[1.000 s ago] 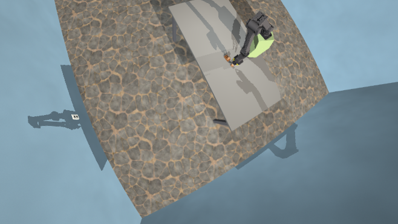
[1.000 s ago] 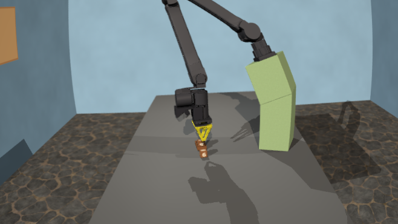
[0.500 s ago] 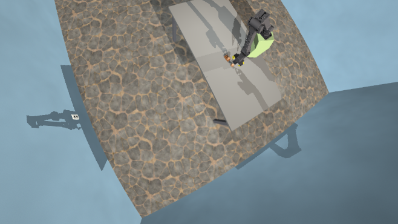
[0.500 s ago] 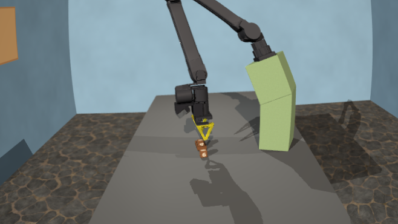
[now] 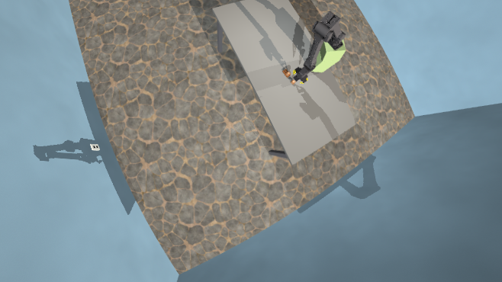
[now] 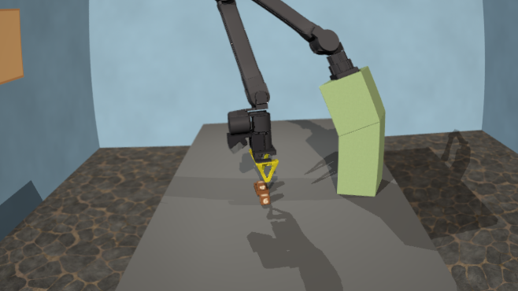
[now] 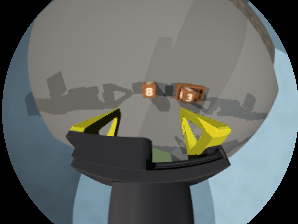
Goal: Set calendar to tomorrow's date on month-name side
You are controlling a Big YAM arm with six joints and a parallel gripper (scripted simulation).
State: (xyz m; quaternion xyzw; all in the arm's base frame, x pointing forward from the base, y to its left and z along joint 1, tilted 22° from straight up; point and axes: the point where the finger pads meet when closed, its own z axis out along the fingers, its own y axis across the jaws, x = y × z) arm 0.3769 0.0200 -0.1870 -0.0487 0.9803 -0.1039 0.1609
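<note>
Now: the brown number cube 9 cm below my hand. The rest, counted from my hand: calendar tray (10 cm to the right, 10 cm below).
</note>
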